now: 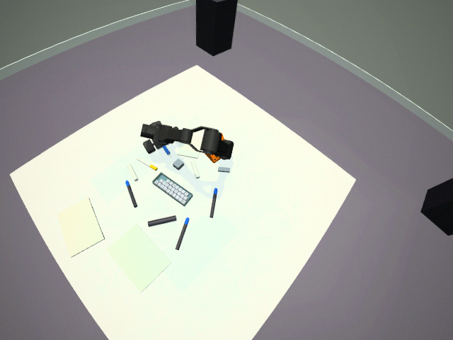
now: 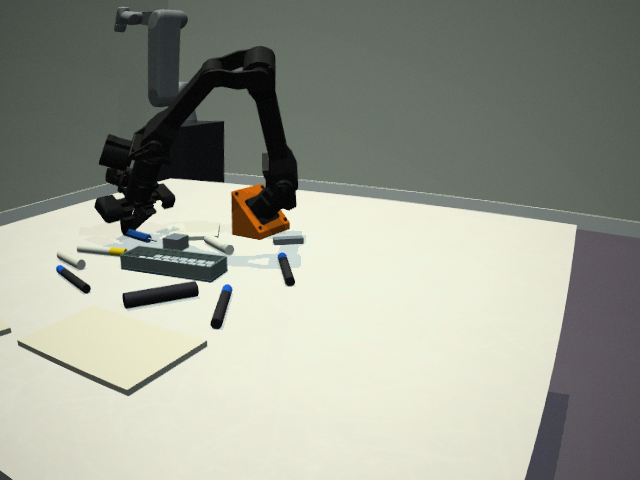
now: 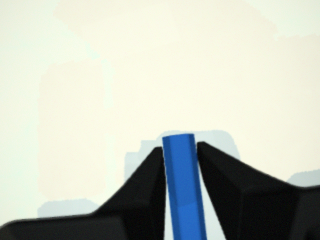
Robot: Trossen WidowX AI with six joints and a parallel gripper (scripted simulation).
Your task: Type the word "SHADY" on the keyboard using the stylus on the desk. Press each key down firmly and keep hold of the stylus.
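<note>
My gripper tip is 1 cm short of the blue stylus and 7 cm to the right of it. From my gripper tip the other things lie so: grey stylus tip 1 cm ahead, 10 cm to the left; yellow-tipped white pen 12 cm ahead, 7 cm to the left; grey cube 2 cm ahead, 17 cm to the left.
</note>
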